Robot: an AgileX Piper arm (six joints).
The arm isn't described. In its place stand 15 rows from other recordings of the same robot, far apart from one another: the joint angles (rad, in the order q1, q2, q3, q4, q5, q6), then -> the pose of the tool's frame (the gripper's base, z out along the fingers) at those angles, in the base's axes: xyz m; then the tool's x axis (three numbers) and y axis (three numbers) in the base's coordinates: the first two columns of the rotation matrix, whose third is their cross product.
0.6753, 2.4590, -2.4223, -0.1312, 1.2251, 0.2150 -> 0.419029 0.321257 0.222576 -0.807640 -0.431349 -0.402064 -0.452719 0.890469 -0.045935
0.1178, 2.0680, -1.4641, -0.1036, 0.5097, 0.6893 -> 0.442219 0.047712 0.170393 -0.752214 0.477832 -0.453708 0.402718 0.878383 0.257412
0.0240, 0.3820, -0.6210, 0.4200, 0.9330, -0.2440 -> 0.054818 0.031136 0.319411 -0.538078 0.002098 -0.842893 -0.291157 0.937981 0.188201
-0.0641, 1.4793, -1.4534, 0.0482, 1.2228, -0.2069 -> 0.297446 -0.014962 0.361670 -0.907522 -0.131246 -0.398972 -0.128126 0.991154 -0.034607
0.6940, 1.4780, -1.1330, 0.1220, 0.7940, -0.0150 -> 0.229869 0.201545 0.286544 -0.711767 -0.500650 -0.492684 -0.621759 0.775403 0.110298
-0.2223, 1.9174, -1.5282, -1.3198, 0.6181, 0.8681 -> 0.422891 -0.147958 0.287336 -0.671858 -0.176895 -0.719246 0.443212 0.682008 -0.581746
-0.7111, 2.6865, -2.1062, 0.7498, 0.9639, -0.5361 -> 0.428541 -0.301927 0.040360 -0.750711 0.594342 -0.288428 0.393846 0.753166 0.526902
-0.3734, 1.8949, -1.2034, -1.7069, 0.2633, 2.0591 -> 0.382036 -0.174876 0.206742 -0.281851 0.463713 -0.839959 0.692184 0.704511 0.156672
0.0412, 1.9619, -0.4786, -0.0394, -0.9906, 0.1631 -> 0.291779 0.015029 0.090337 -0.400595 0.124551 -0.907750 -0.015066 0.989688 0.142442
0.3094, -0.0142, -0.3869, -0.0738, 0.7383, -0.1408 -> 0.016903 0.000663 0.272285 -0.179781 -0.261086 -0.948427 -0.298898 0.933050 -0.200195
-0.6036, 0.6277, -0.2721, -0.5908, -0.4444, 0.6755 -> 0.119025 -0.055590 0.284347 0.134516 0.061301 -0.989013 0.340434 0.934474 0.104223
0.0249, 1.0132, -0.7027, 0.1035, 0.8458, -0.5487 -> 0.176342 0.011431 0.269541 -0.747626 -0.479095 -0.459916 -0.459255 0.873208 -0.163070
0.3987, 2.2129, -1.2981, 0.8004, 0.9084, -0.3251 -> 0.336638 0.197690 0.081257 -0.972897 -0.197387 0.120453 -0.099361 0.827217 0.553027
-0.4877, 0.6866, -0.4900, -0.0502, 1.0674, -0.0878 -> 0.079986 -0.046955 0.242432 -0.864439 0.332101 -0.377431 0.388863 0.917522 -0.083296
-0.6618, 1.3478, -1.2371, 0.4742, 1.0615, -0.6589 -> 0.234584 -0.136751 0.351329 -0.782530 0.142267 -0.606141 0.096235 0.989482 0.108001
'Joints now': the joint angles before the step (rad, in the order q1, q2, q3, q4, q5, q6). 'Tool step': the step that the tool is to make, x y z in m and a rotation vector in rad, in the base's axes. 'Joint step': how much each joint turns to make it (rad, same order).
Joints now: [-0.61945 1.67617 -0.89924 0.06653 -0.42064 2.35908]
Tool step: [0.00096 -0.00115 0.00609 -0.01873 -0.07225 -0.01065]
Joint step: [-0.00001 0.00000 0.00001 -0.00001 -0.06898 0.03047]
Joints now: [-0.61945 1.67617 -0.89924 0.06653 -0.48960 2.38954]
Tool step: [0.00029 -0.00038 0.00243 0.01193 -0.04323 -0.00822]
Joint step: [0.00001 -0.00001 -0.00002 0.00004 -0.02714 0.03659]
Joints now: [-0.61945 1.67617 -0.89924 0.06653 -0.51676 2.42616]
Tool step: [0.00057 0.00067 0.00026 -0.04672 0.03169 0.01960]
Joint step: [0.00000 0.00002 -0.00001 -0.01972 -0.00251 -0.04177]
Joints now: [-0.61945 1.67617 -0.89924 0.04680 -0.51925 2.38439]
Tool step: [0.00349 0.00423 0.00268 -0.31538 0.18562 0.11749]
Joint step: [0.00000 0.00000 -0.00001 -0.11747 -0.03039 -0.27739]
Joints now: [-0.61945 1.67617 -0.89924 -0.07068 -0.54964 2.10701]
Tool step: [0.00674 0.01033 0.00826 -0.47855 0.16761 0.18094]
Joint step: [0.00001 -0.00001 0.00000 -0.21458 -0.10927 -0.33652]
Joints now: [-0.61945 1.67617 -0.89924 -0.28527 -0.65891 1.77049]
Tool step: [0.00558 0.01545 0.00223 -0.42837 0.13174 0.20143]
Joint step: [-0.00234 -0.00002 0.00002 -0.26837 -0.08329 -0.24838]
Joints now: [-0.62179 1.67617 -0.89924 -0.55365 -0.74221 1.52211]
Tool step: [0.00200 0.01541 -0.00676 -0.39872 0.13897 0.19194]
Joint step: [0.00000 -0.00002 0.00245 -0.26348 -0.02439 -0.23545]
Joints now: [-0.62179 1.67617 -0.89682 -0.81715 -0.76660 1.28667]
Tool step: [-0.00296 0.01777 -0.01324 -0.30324 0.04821 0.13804]
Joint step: [0.01894 -0.00003 0.04850 -0.09130 -0.04989 -0.27818]
